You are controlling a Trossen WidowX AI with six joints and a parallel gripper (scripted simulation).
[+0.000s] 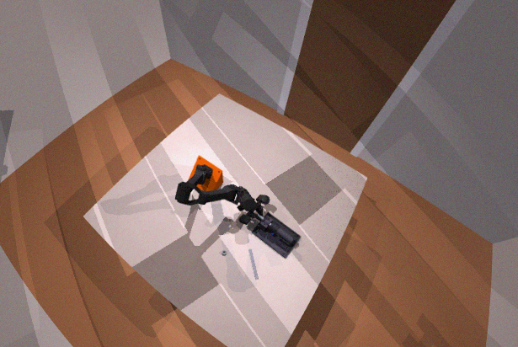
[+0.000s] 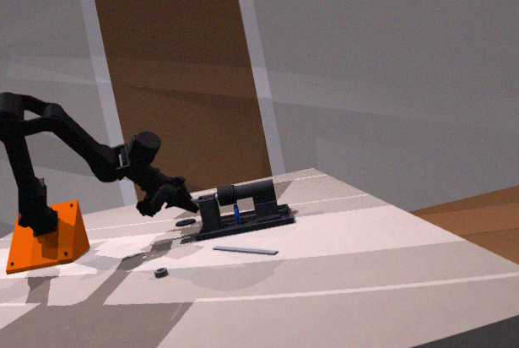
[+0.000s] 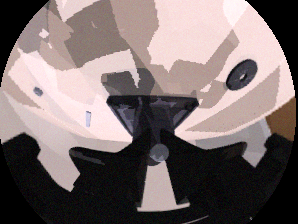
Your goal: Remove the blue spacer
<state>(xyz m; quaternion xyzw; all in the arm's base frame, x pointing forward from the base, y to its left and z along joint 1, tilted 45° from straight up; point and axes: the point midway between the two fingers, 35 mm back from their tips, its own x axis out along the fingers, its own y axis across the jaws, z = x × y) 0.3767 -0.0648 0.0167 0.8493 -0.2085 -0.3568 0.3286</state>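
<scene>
Right now the grey shaft is 50 mm ahead of my gripper tip, 30 mm above it and 10 mm to the right of it. The rest, counted from my gripper tip: flat bar (210 mm to the right, 80 mm ahead, 50 mm below); then blue spacer (90 mm ahead, 30 mm below, 10 mm to the right).
</scene>
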